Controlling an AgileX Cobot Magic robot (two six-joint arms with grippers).
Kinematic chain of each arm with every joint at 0, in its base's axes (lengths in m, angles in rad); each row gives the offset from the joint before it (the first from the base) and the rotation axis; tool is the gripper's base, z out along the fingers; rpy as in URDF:
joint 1: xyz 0 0 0.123 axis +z
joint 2: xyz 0 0 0 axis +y
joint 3: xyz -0.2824 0 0.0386 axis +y
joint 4: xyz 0.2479 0 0.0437 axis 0.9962 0 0.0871
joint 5: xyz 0 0 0 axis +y
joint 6: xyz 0.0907 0 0.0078 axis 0.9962 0 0.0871
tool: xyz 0 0 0 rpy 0 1.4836 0
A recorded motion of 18 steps. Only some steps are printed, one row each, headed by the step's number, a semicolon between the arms.
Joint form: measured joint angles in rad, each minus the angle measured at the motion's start. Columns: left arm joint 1, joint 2, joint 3, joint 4, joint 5, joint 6; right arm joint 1, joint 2, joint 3, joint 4, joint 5, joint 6.
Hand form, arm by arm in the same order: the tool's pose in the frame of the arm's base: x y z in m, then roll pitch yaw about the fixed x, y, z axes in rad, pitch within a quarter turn. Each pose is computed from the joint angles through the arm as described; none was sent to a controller.
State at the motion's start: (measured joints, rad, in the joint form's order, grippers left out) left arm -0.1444 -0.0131 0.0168 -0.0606 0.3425 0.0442; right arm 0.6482 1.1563 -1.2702 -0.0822 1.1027 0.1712
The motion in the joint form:
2: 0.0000 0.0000 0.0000 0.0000 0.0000 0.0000; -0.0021 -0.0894 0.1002 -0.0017 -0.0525 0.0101
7: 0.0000 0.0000 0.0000 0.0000 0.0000 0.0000; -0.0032 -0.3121 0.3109 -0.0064 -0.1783 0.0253
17: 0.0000 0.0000 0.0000 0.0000 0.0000 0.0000; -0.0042 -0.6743 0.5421 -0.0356 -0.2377 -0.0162
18: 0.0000 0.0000 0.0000 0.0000 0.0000 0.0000; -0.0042 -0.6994 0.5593 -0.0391 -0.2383 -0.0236
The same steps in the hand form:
2: 0.0523 -0.0095 0.1773 -3.0726 1.3118 3.0475; 0.1627 0.1144 0.3891 3.0934 0.7141 -2.6801
7: 0.0523 -0.0095 0.1773 -3.0726 1.3118 3.0475; 0.1243 0.0854 0.3716 3.0491 0.8490 -2.7135
17: 0.0523 -0.0095 0.1773 -3.0726 1.3118 3.0475; 0.0654 0.0389 0.3451 3.0964 1.0443 -2.6534
18: 0.0523 -0.0095 0.1773 -3.0726 1.3118 3.0475; 0.0620 0.0360 0.3417 3.1134 1.0534 -2.6361

